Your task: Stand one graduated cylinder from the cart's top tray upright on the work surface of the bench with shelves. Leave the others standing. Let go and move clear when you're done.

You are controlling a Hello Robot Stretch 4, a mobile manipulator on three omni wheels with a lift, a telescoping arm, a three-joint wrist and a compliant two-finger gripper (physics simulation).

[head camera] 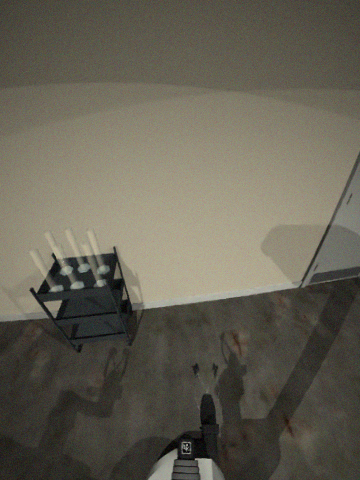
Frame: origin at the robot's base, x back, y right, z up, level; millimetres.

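Where they show: hand, its tool point: (205, 367).
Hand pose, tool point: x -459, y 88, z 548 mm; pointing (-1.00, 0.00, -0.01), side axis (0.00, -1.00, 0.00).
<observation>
Each offset is from my tool point to the top centre of the thing. Level surfaces: height alone.
Several translucent graduated cylinders with pale round bases stand upright on the top tray of the dark cart at the left; one cylinder {dx -569, dy -678, dz +423 mm} (93, 245) is at the right of the back row and another cylinder {dx -366, dy -923, dz +423 mm} (40, 263) is at the front left. The cart (75, 296) has three trays and stands by the wall. My gripper (205, 369) is open over the floor, with no object between its fingertips, to the right of the cart and apart from it. The bench with shelves does not show in this view.
A beige wall (200, 200) runs behind the cart, with a pale baseboard (225, 296) at its foot. A grey-white cabinet (342, 235) stands at the right edge. Shadows of the arm and gripper lie on the dark mottled floor {dz -574 mm} (170, 345).
</observation>
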